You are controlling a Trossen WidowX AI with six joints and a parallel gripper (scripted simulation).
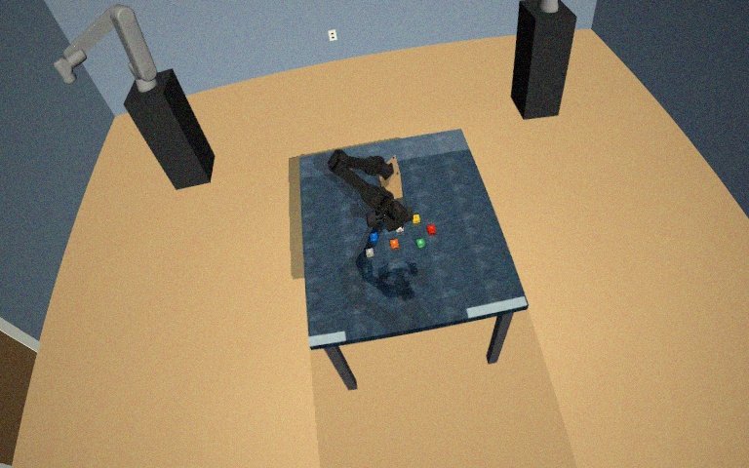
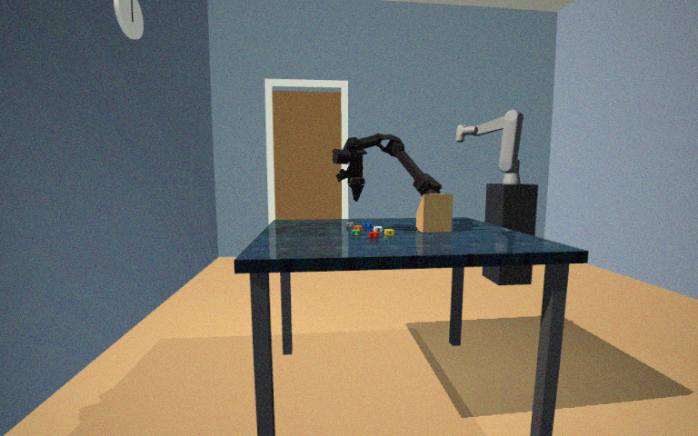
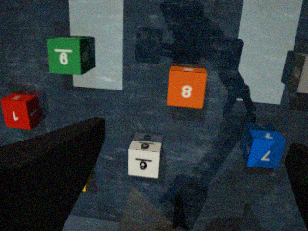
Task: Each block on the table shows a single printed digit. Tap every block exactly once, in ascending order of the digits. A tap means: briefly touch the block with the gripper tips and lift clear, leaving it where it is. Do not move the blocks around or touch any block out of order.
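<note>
Now: gripper tip 18 cm to the right of the red block, 12 cm above it and 5 cm past it. Also, from my gripper tip: orange block: 12 cm below, 1 cm behind; then white block: 12 cm below, 9 cm behind, 4 cm to the left; then blue block: 12 cm below, 8 cm to the right, 7 cm behind.
</note>
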